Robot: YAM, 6 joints.
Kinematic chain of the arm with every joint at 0, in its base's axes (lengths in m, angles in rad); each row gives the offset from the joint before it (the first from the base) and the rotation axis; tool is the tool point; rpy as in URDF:
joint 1: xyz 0 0 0.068 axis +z
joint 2: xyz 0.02 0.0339 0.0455 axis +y
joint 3: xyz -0.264 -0.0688 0 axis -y
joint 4: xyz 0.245 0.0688 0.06 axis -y
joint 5: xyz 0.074 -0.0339 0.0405 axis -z
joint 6: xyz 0.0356 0 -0.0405 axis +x
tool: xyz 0 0 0 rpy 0 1.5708 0
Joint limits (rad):
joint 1: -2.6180..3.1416
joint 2: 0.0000..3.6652
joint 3: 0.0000..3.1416
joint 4: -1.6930..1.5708
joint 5: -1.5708..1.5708
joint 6: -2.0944..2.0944
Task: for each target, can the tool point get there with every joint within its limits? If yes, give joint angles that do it. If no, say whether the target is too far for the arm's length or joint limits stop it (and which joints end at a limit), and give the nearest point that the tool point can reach.
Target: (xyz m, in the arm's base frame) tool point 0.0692 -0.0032 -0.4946
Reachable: no: joint limits stop it (at a limit: joint 2) | nearest point 0.1209 -0.0056 -0.3571 | short by 0.147 m
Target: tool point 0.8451 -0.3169 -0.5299
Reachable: no: too far | nearest point 0.4997 -0.1874 -0.2414 | short by 0.468 m
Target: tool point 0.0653 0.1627 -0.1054
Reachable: yes | joints 1.1798 2.8112 1.0075 -0.8397 -0.0473 0.8618
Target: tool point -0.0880 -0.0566 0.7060
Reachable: yes | joints 0.7776 1.4455 2.8750 0.8227 -0.6457 1.0871
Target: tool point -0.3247 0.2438 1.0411
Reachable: no: too far | nearest point -0.2083 0.1564 0.6913 | short by 0.379 m
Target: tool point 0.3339 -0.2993 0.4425
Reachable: yes | joints 2.3466 0.2862 2.4910 -0.4133 0.9419 -0.9335
